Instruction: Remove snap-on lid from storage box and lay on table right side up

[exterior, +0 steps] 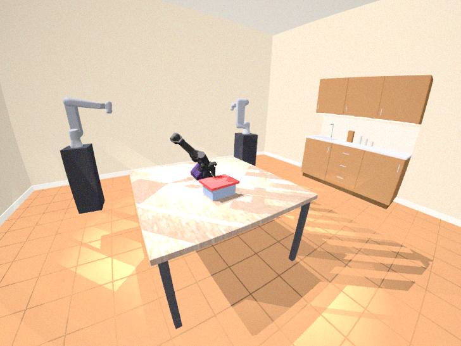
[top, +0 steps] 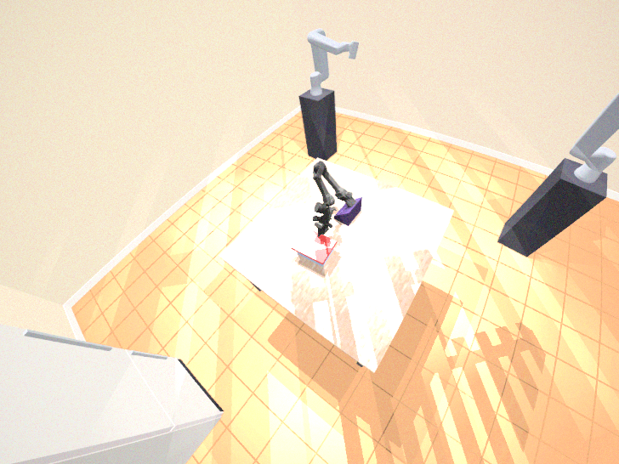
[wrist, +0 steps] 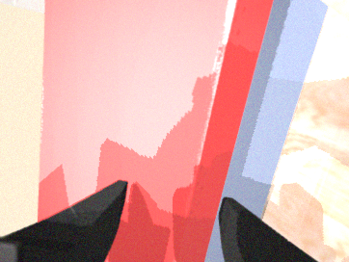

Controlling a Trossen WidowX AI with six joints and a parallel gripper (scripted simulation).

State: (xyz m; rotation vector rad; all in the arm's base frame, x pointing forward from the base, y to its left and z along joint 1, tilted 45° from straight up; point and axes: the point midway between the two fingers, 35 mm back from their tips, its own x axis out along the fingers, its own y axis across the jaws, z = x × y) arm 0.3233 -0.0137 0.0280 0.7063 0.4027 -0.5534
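Now: gripper tip 70 mm short of the red lid and 10 mm to the right of it. Also, from my gripper tip: pale blue storage box 70 mm ahead, 10 mm to the left, 50 mm below.
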